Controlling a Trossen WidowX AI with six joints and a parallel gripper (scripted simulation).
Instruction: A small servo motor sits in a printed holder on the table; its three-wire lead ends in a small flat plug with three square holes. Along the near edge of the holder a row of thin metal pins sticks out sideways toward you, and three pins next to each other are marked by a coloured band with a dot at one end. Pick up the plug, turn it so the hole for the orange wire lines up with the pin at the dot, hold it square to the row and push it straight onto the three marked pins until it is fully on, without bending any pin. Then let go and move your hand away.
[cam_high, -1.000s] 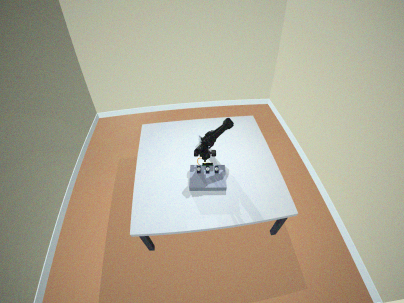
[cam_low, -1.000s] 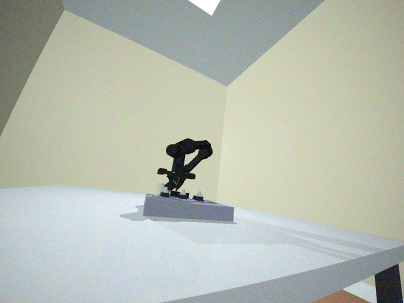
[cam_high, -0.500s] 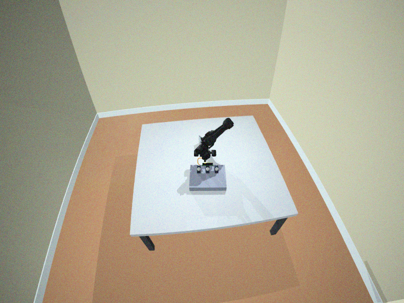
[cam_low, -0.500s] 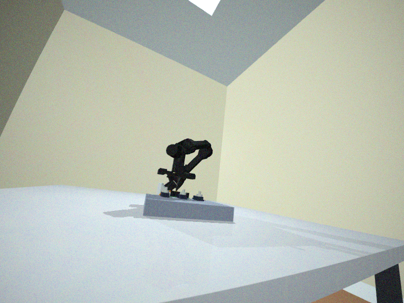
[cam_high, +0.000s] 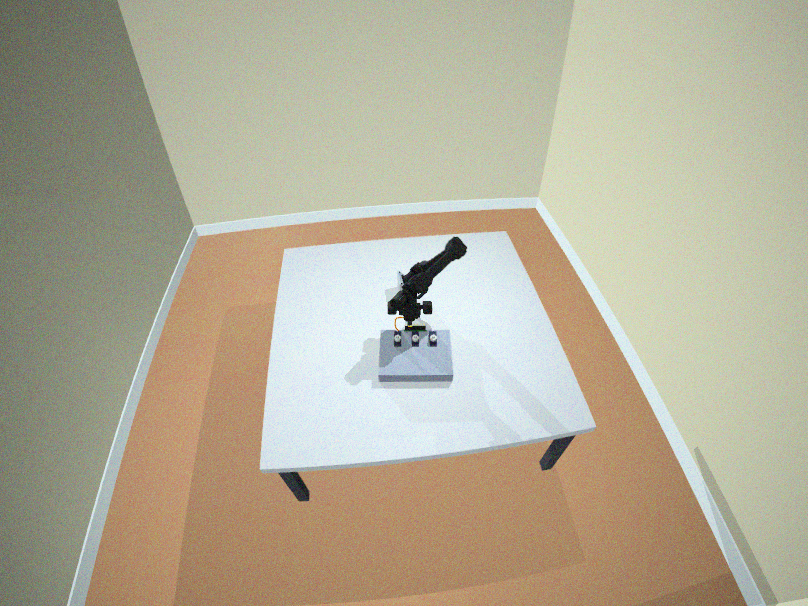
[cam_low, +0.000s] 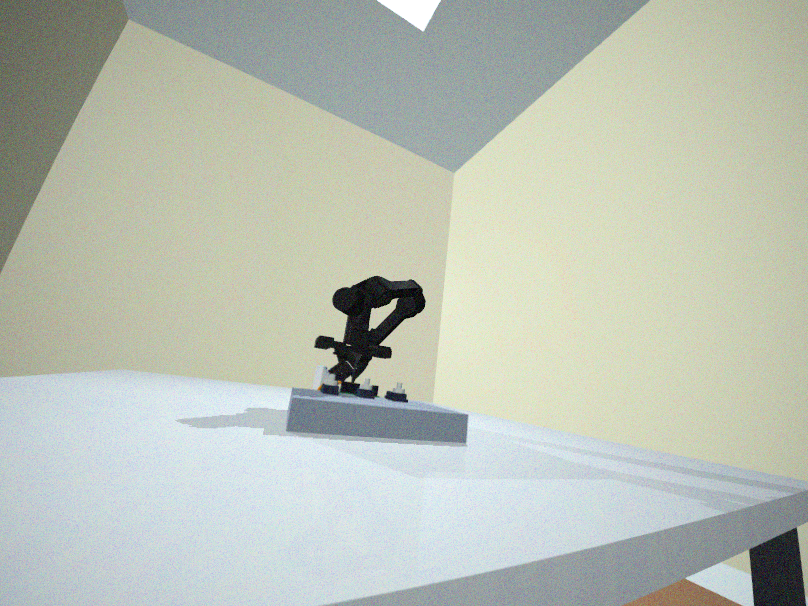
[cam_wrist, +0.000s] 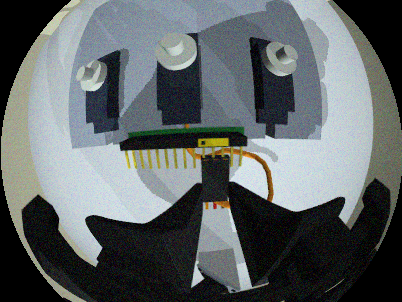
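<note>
Right now the yellow band is 30 mm ahead of my gripper tip and 10 mm to the right of it. From my gripper tip the other things lie so: grey printed holder: 190 mm ahead, 50 mm below, 20 mm to the right; then pin strip: 40 mm ahead, 20 mm to the left, 10 mm below; then servo: 90 mm ahead, 20 mm below.
</note>
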